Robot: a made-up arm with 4 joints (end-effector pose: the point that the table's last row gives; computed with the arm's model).
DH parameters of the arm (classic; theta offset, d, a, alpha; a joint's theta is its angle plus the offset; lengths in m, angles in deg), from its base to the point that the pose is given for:
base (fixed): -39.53 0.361 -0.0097 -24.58
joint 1: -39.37 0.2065 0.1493 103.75
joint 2: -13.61 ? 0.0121 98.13
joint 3: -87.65 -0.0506 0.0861 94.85
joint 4: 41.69 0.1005 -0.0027 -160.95
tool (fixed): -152.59 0.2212 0 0
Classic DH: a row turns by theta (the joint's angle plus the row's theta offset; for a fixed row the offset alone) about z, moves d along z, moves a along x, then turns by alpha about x.
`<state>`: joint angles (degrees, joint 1 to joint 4).
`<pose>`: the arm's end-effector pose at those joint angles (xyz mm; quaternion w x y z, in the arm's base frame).
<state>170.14 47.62 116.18 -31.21</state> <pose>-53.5 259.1 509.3 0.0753 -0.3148 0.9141 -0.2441</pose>
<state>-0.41 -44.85 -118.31 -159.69</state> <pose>303.8 54.6 739.8 0.3781 0.2175 0.4391 0.7854</pose>
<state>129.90 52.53 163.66 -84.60</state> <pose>54.8 190.0 452.7 0.1180 0.6006 0.6765 -0.4095</pose>
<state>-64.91 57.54 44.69 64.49</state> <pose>4.8 -58.6 756.3 0.6500 -0.5837 -0.3694 0.3167</pose>
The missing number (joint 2, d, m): -0.2055
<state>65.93 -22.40 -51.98 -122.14</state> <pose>291.2 408.8 528.4 0.2473 0.0328 0.8354 0.4897</pose>
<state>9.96 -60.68 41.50 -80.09</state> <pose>321.1 -50.7 387.6 0.1590 -0.5272 -0.7983 0.2440</pose>
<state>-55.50 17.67 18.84 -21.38</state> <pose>39.0 -249.3 709.7 0.1239 -0.5577 -0.4793 0.6662</pose>
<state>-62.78 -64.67 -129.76 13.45</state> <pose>132.7 -155.4 753.1 0.5283 -0.2447 0.4542 -0.6743</pose>
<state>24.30 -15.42 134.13 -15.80</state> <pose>190.8 40.6 523.6 0.6215 -0.5678 -0.4392 0.3136</pose>
